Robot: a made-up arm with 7 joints.
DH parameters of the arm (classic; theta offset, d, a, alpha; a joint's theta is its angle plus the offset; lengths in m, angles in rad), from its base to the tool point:
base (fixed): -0.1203 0 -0.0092 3.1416
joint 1: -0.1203 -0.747 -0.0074 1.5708
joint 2: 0 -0.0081 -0.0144 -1.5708
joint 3: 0 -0.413 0.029 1.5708
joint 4: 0 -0.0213 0.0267 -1.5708
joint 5: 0 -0.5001 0.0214 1.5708
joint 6: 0 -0.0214 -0.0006 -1.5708
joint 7: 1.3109 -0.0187 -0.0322 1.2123
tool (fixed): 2.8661 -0.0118 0 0
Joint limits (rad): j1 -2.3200..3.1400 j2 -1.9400..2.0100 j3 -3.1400..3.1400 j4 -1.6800..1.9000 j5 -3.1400..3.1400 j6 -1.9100..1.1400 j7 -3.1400..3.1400
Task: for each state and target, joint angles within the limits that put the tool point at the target. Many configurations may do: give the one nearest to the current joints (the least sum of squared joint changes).
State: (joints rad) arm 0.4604 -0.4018 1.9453 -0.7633 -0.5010 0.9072 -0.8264
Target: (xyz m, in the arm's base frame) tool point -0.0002 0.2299 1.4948
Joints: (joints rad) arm 0.2847 -0.6103 2.6736 -1.2287 -0.5365 0.8909 -0.7379
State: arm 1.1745 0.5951 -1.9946 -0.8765 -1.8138 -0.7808 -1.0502
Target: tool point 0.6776 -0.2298 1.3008
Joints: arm 0.3204 0.9000 -2.0332 -0.1919 -1.8121 -0.5177 -1.1205
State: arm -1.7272 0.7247 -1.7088 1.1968 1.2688 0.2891 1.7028
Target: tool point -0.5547 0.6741 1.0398
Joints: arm -1.9544 1.1847 -1.6309 0.3918 1.3219 -0.0090 1.7534
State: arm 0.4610 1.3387 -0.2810 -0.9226 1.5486 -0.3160 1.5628
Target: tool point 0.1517 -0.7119 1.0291
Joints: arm 0.8768 1.6587 -0.6465 -1.1920 1.5698 -0.2753 1.5864
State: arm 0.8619 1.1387 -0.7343 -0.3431 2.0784 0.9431 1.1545
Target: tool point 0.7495 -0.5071 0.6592
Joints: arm 0.5572 1.6020 -0.7612 -0.0136 2.0293 0.7366 0.9606
